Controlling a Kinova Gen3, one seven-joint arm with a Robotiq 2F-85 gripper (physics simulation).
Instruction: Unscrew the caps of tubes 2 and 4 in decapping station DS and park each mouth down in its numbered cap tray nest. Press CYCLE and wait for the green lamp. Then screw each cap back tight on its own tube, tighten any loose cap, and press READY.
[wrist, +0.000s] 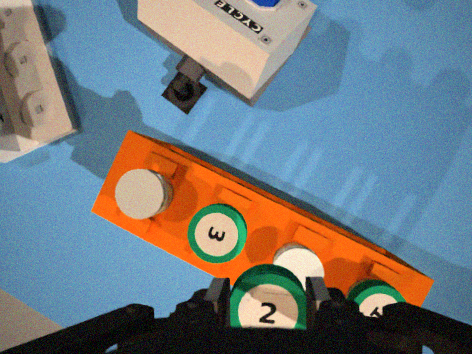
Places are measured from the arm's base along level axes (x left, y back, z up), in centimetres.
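Pixels of known places: gripper, fingertip midpoint: (267, 300).
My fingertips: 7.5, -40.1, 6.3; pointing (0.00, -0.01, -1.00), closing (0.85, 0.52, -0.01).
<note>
For each thing: its top centre in the pictures, then the offset to it from my fingertips, as dx, dy, dz. "spot": a spot on its surface instead.
- green-rimmed cap 2, top centre: (267, 312) +0.2, -0.3, +0.6
- orange decapping station, surface spot: (112, 192) spot: -11.1, -1.6, -8.4
- white-topped tube 2, top centre: (297, 274) +1.6, +0.5, -6.0
- Green-rimmed cap 3, top centre: (216, 234) -3.6, +0.2, -5.8
- Cap 1, top centre: (379, 314) +6.8, +0.9, -5.8
- pale CYCLE box, surface spot: (210, 37) spot: -11.4, +11.1, -11.3
- small dark square fitting, surface spot: (185, 93) spot: -12.7, +7.1, -17.3
- beige block with round raised nests, surface spot: (60, 112) spot: -21.9, +0.1, -16.8
My gripper (267, 300) is shut on the green-rimmed cap 2 (267, 314), whose numbered white top faces the camera. The cap is held above the near edge of the orange decapping station (112, 192), apart from the white-topped tube 2 (302, 265), which is partly hidden behind the cap and a finger. Green-rimmed cap 3 (217, 233) sits in the station's third place. The tube in the fourth place (140, 194) shows a plain pale top with no green cap. Cap 1 (377, 302) sits at the right end, partly hidden by the gripper.
The pale CYCLE box (210, 37) stands beyond the station, with part of its blue button (264, 2) showing. A small dark square fitting (185, 93) sticks out from its near side. A beige block with round raised nests (60, 112) stands at the left. No green lamp shows.
</note>
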